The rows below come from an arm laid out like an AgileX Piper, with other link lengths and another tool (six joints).
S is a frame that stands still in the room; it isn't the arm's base.
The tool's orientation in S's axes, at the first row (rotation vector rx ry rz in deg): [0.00 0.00 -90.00]
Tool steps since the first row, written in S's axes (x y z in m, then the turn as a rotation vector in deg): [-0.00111 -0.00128 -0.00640 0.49 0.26 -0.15]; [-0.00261 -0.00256 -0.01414 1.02 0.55 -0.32]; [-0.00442 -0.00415 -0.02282 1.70 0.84 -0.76]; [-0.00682 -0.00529 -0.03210 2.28 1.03 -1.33]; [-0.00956 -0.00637 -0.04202 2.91 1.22 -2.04]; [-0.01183 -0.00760 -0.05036 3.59 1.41 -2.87]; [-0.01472 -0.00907 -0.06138 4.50 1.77 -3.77]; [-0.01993 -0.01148 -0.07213 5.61 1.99 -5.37]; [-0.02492 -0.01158 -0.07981 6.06 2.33 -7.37]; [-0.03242 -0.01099 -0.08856 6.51 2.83 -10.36]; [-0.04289 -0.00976 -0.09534 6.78 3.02 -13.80]
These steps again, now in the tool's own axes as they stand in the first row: [0.00128 -0.00111 -0.00640 -0.26 0.49 -0.15]; [0.00256 -0.00261 -0.01414 -0.55 1.02 -0.32]; [0.00415 -0.00442 -0.02282 -0.84 1.70 -0.76]; [0.00529 -0.00682 -0.03210 -1.03 2.28 -1.33]; [0.00637 -0.00956 -0.04202 -1.22 2.91 -2.04]; [0.00760 -0.01183 -0.05036 -1.41 3.59 -2.87]; [0.00907 -0.01472 -0.06138 -1.77 4.50 -3.77]; [0.01148 -0.01993 -0.07213 -1.99 5.61 -5.37]; [0.01158 -0.02492 -0.07981 -2.33 6.06 -7.37]; [0.01099 -0.03242 -0.08856 -2.83 6.51 -10.36]; [0.00976 -0.04289 -0.09534 -3.02 6.78 -13.80]
